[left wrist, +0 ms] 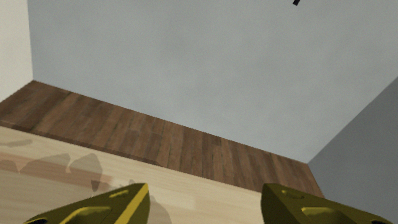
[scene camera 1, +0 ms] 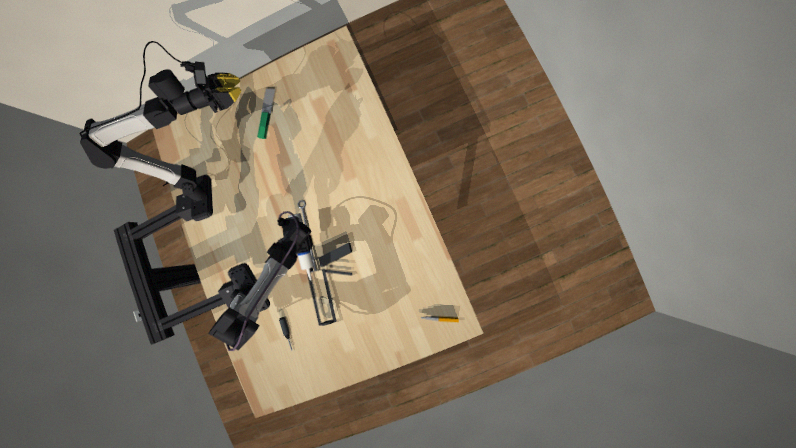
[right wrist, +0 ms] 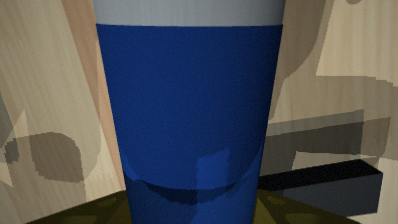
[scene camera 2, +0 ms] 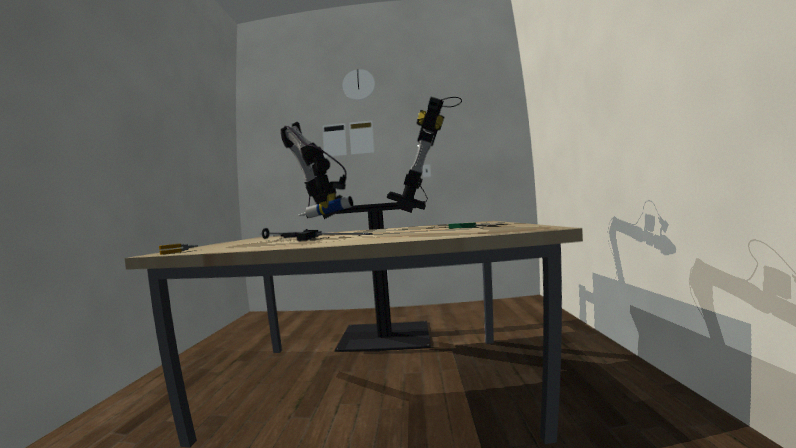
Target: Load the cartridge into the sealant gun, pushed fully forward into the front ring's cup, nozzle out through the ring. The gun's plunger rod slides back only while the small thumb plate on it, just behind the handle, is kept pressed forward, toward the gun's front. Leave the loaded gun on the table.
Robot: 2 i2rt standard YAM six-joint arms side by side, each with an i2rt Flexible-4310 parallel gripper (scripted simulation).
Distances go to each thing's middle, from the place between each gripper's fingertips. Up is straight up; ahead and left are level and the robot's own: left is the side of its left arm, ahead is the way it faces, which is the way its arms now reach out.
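Scene:
Cartridge (right wrist: pixel 190 95): 33 cm below my left hand (scene camera 1: pixel 240 84), 19 cm behind, 46 cm to the right.
My right hand: 10 mm above the cartridge, 10 mm past, 20 mm to the left. By its middle, cartridge nearer to my right hand than to my left hand.

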